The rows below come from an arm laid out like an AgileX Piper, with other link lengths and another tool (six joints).
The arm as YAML. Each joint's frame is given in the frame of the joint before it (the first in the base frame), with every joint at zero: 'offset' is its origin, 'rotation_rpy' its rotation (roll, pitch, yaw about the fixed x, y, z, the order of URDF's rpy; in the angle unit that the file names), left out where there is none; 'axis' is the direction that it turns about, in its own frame. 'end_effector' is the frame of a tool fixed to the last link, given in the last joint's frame.
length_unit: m
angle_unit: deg
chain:
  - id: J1
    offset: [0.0, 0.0, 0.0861]
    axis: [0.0, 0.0, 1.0]
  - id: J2
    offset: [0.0, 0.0, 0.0]
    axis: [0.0, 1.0, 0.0]
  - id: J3
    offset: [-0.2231, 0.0, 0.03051]
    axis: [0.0, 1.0, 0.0]
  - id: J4
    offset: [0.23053, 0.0, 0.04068]
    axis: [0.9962, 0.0, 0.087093]
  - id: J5
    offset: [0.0, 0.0, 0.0]
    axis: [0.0, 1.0, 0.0]
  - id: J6
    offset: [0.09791, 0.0, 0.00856]
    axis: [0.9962, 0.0, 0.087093]
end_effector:
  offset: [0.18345, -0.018, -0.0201]
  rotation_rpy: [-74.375, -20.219, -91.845]
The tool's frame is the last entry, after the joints.
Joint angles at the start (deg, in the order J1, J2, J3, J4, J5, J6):
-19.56 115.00 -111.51 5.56 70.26 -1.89
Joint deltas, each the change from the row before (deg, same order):
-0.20 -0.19 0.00 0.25 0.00 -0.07
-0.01 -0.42 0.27 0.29 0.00 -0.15
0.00 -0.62 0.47 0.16 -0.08 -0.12
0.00 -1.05 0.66 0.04 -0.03 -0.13
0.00 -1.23 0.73 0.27 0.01 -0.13
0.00 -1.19 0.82 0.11 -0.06 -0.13
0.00 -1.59 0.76 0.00 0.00 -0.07
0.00 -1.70 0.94 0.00 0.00 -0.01
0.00 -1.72 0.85 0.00 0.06 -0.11
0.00 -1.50 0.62 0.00 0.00 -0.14
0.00 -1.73 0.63 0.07 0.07 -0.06
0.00 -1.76 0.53 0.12 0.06 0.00
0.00 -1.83 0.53 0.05 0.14 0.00
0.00 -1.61 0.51 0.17 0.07 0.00
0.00 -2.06 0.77 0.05 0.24 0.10
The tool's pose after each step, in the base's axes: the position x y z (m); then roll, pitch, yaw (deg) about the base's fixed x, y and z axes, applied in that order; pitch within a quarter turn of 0, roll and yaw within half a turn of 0. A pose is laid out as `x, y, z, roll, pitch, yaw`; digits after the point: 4 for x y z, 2 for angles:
0.4010, -0.1348, 0.0297, -147.66, -2.53, -88.92
0.4008, -0.1334, 0.0315, -147.42, -2.37, -88.79
0.4000, -0.1324, 0.0337, -147.15, -2.35, -88.70
0.3985, -0.1318, 0.0379, -146.75, -2.51, -88.60
0.3969, -0.1299, 0.0431, -146.20, -2.49, -88.49
0.3950, -0.1287, 0.0474, -145.76, -2.59, -88.39
0.3929, -0.1281, 0.0548, -144.99, -2.93, -88.36
0.3902, -0.1271, 0.0618, -144.29, -3.21, -88.39
0.3873, -0.1261, 0.0693, -143.54, -3.55, -88.33
0.3854, -0.1255, 0.0765, -142.72, -3.94, -88.26
0.3831, -0.1244, 0.0850, -141.74, -4.28, -88.26
0.3811, -0.1230, 0.0942, -140.61, -4.60, -88.32
0.3785, -0.1218, 0.1037, -139.50, -4.98, -88.39
0.3763, -0.1201, 0.1117, -138.48, -5.20, -88.44
0.3719, -0.1182, 0.1208, -137.47, -5.49, -88.58

